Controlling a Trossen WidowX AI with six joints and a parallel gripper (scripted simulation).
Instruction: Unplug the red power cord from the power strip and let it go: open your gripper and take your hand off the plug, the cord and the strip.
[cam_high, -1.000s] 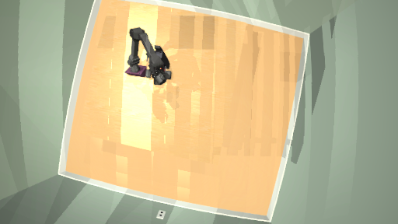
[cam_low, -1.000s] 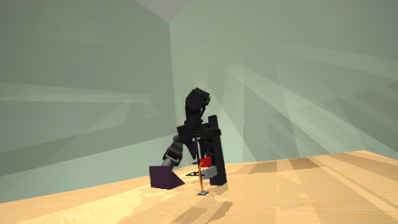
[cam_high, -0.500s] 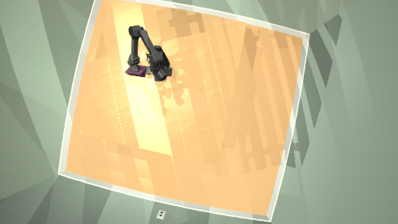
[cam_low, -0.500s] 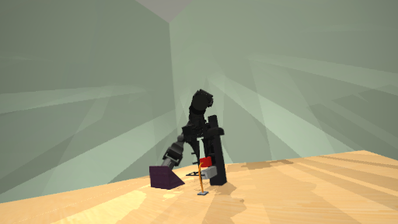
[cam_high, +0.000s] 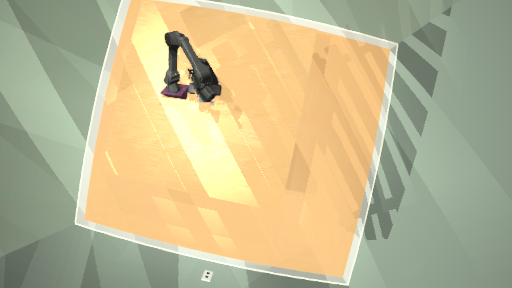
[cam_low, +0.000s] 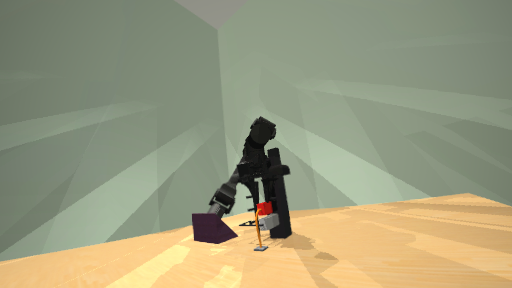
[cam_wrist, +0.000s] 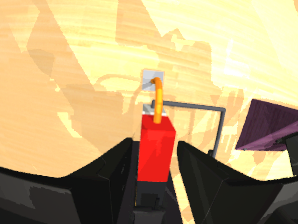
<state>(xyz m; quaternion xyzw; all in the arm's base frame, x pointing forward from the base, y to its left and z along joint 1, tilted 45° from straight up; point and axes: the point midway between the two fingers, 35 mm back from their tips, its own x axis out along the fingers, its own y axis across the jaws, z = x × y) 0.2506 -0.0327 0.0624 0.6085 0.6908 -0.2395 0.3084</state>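
The red plug lies 30 mm to the left of my gripper tip, 10 mm below it and 10 mm behind it. The rest, counted from my gripper tip: grey block (60 mm below, 30 mm to the left).
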